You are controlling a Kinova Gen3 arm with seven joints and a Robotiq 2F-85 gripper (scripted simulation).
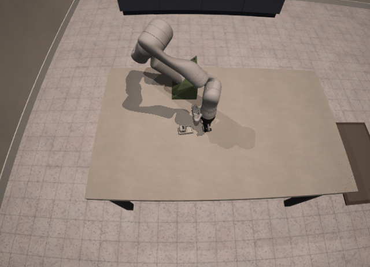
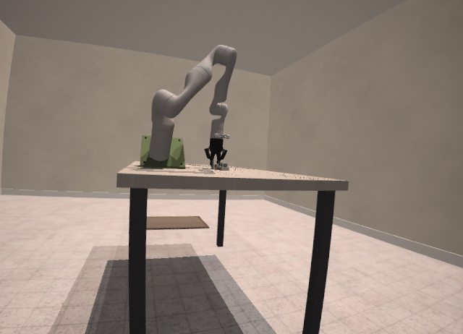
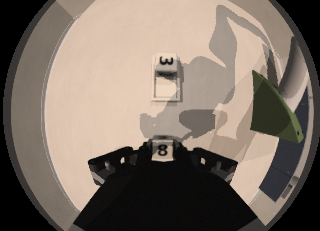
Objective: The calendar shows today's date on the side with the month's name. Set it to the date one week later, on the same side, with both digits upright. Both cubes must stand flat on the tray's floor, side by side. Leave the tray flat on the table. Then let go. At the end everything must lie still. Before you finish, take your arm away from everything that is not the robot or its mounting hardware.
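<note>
Now: the white tray 10 cm to the right of my hand, 2 cm below it and 2 cm ahead of it.
</note>
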